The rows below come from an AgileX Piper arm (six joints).
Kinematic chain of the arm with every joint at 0, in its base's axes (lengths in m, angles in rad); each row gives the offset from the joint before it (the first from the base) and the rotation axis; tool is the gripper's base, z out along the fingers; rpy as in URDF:
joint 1: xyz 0 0 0.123 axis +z
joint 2: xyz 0 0 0 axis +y
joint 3: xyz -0.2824 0 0.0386 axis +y
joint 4: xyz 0.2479 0 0.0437 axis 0.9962 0 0.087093
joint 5: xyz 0 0 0 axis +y
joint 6: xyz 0.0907 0 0.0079 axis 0.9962 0 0.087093
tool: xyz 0 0 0 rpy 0 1.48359 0
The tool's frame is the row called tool.
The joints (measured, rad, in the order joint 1, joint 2, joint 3, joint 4, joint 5, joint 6), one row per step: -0.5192 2.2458 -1.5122 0.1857 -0.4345 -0.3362; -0.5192 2.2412 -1.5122 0.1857 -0.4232 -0.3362; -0.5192 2.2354 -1.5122 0.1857 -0.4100 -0.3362; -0.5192 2.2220 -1.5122 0.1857 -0.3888 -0.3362; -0.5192 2.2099 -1.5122 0.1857 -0.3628 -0.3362; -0.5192 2.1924 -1.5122 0.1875 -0.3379 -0.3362; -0.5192 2.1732 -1.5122 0.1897 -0.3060 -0.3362; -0.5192 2.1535 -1.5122 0.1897 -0.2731 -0.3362
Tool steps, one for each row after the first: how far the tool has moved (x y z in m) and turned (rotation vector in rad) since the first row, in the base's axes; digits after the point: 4 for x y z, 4 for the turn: -0.0003 0.0004 0.0013 0.0043 0.0050 0.0017; -0.0006 0.0008 0.0031 0.0091 0.0105 0.0036; -0.0014 0.0016 0.0081 0.0148 0.0159 0.0068; -0.0022 0.0025 0.0119 0.0239 0.0262 0.0107; -0.0034 0.0036 0.0186 0.0309 0.0302 0.0135; -0.0049 0.0050 0.0255 0.0414 0.0381 0.0174; -0.0066 0.0066 0.0325 0.0505 0.0475 0.0226
